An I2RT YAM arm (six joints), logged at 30 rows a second.
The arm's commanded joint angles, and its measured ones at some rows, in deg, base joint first. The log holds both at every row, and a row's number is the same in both.
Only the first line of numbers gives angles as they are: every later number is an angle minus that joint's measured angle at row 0.
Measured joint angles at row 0:
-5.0, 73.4, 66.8, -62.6, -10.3, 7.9
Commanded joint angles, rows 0 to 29:
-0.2, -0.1, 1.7, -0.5, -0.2, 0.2
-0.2, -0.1, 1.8, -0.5, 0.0, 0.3
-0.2, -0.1, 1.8, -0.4, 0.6, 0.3
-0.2, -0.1, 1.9, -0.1, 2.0, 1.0
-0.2, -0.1, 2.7, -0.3, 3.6, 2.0
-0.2, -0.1, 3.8, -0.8, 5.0, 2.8
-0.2, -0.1, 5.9, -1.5, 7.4, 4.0
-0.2, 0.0, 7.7, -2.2, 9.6, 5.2
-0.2, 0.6, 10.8, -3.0, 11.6, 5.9
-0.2, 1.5, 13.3, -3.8, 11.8, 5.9
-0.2, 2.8, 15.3, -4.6, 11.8, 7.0
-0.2, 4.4, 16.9, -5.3, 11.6, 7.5
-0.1, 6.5, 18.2, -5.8, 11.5, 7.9
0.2, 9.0, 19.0, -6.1, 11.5, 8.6
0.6, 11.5, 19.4, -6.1, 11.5, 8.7
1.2, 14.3, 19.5, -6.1, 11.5, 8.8
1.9, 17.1, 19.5, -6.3, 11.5, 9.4
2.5, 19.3, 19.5, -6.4, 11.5, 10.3
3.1, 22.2, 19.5, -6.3, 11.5, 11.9
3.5, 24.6, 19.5, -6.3, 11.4, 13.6
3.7, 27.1, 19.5, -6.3, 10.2, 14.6
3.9, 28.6, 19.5, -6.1, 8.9, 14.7
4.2, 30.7, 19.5, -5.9, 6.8, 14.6
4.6, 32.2, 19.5, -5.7, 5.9, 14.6
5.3, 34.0, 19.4, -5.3, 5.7, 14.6
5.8, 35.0, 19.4, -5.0, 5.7, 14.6
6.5, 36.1, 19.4, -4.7, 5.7, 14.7
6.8, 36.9, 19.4, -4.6, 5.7, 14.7
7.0, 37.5, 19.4, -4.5, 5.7, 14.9
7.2, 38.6, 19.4, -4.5, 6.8, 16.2
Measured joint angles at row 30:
6.3, 36.6, 19.0, -4.7, 6.7, 13.9
